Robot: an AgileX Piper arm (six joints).
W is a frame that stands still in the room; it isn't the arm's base.
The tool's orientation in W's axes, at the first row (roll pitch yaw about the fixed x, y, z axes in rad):
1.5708 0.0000 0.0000
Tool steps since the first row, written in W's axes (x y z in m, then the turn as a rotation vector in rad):
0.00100 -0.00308 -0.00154 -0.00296 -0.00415 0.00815
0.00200 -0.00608 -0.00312 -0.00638 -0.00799 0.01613
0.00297 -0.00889 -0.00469 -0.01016 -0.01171 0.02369
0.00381 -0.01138 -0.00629 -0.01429 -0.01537 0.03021
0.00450 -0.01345 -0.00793 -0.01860 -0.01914 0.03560
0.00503 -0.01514 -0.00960 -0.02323 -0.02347 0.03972
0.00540 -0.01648 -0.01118 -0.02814 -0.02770 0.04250
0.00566 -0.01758 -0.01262 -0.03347 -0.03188 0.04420
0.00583 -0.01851 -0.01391 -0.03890 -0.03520 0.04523
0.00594 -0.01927 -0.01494 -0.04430 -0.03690 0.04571
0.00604 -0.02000 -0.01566 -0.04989 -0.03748 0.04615
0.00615 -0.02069 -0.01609 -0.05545 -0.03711 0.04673
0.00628 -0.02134 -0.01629 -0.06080 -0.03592 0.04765
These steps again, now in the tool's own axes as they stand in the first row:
0.00100 -0.00154 0.00308 -0.00296 0.00815 0.00415
0.00200 -0.00312 0.00608 -0.00638 0.01613 0.00799
0.00297 -0.00469 0.00889 -0.01016 0.02369 0.01171
0.00381 -0.00629 0.01138 -0.01429 0.03021 0.01537
0.00450 -0.00793 0.01345 -0.01860 0.03560 0.01914
0.00503 -0.00960 0.01514 -0.02323 0.03972 0.02347
0.00540 -0.01118 0.01648 -0.02814 0.04250 0.02770
0.00566 -0.01262 0.01758 -0.03347 0.04420 0.03188
0.00583 -0.01391 0.01851 -0.03890 0.04523 0.03520
0.00594 -0.01494 0.01927 -0.04430 0.04571 0.03690
0.00604 -0.01566 0.02000 -0.04989 0.04615 0.03748
0.00615 -0.01609 0.02069 -0.05545 0.04673 0.03711
0.00628 -0.01629 0.02134 -0.06080 0.04765 0.03592

